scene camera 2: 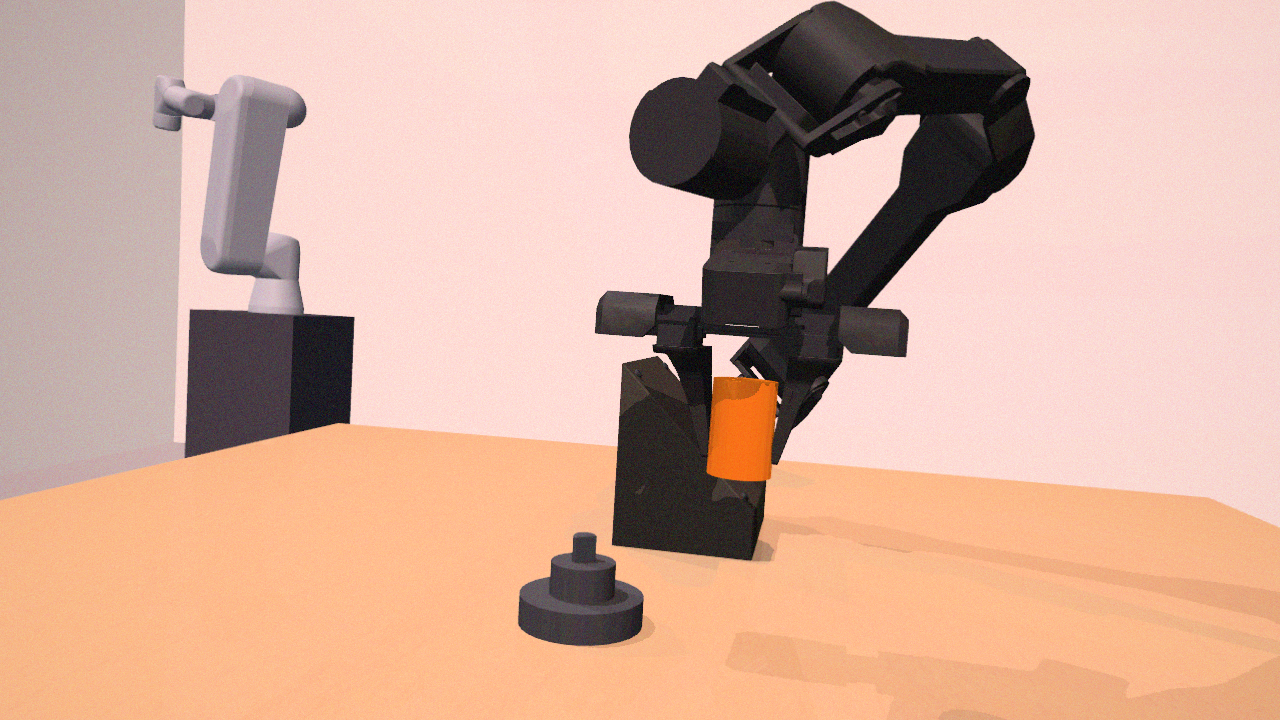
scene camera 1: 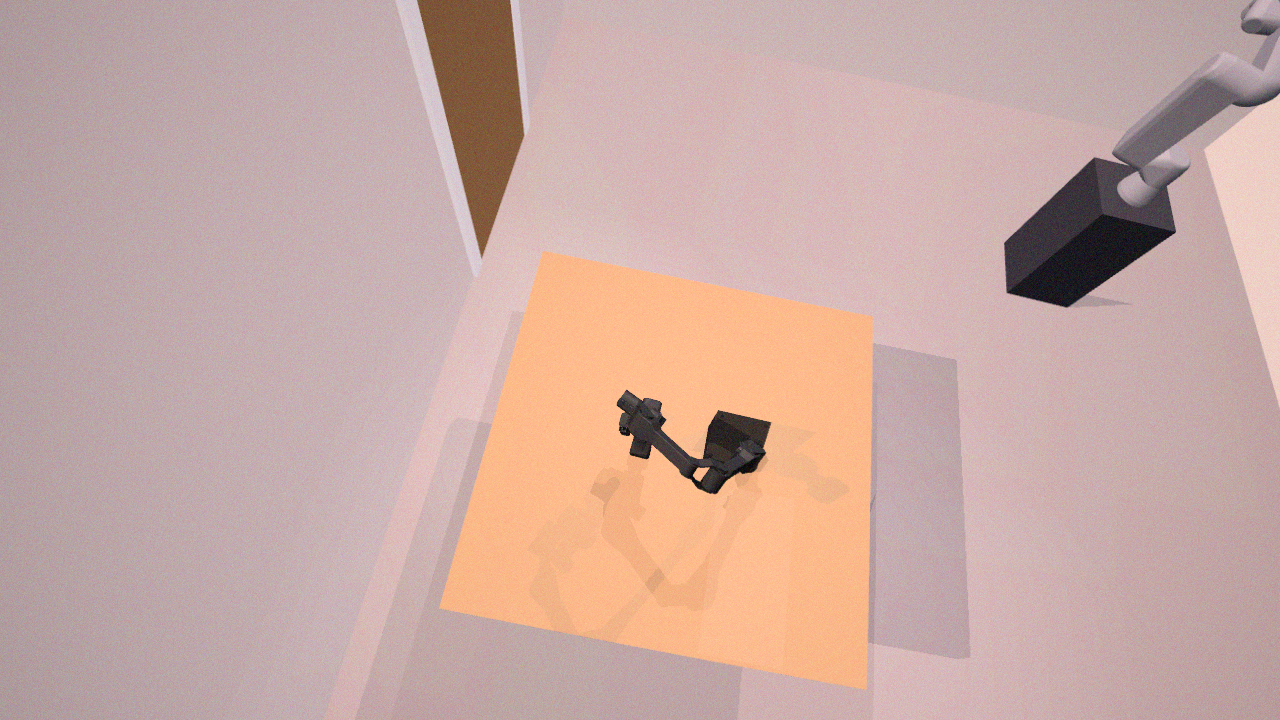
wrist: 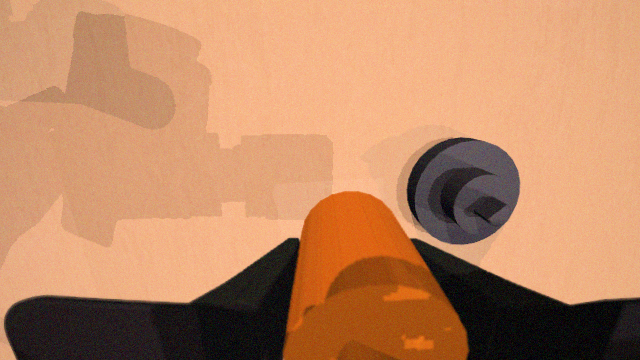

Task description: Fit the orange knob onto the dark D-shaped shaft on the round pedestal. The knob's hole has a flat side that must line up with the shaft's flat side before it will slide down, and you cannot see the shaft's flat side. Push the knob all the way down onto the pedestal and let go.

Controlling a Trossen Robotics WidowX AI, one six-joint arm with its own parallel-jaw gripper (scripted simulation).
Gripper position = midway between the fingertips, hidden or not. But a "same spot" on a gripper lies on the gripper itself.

my gripper: scene camera 2; scene camera 1 643,435; wrist
orange knob: scene camera 2; wrist
same spot on orange knob: (scene camera 2: pixel 743 412) = (wrist: pixel 360 240)
same spot on my gripper: (wrist: pixel 252 308) = (scene camera 2: pixel 785 384)
